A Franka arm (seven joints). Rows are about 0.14 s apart.
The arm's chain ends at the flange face. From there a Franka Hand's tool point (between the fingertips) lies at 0.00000 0.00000 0.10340 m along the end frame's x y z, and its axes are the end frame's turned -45 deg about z.
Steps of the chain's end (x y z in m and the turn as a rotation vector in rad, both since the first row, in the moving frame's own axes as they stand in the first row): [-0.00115 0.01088 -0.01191 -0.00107 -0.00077 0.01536]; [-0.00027 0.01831 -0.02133 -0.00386 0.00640 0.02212]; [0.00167 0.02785 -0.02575 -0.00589 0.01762 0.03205]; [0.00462 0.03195 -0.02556 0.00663 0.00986 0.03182]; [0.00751 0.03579 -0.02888 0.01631 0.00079 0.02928]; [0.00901 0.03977 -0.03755 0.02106 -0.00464 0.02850]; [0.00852 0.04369 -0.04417 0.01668 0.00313 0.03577]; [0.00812 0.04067 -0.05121 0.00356 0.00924 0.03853]
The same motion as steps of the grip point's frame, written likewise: [-0.00864 0.00690 -0.01191 -0.00021 -0.00130 0.01536]; [-0.01296 0.01351 -0.02133 -0.00725 0.00180 0.02212]; [-0.01768 0.02261 -0.02577 -0.01662 0.00829 0.03205]; [-0.01812 0.02611 -0.02557 -0.00228 0.01166 0.03182]; [-0.01873 0.02950 -0.02889 0.01097 0.01209 0.02928]; [-0.02052 0.03263 -0.03757 0.01817 0.01161 0.02850]; [-0.02340 0.03595 -0.04418 0.00958 0.01401 0.03577]; [-0.02209 0.03493 -0.05122 -0.00402 0.00905 0.03853]
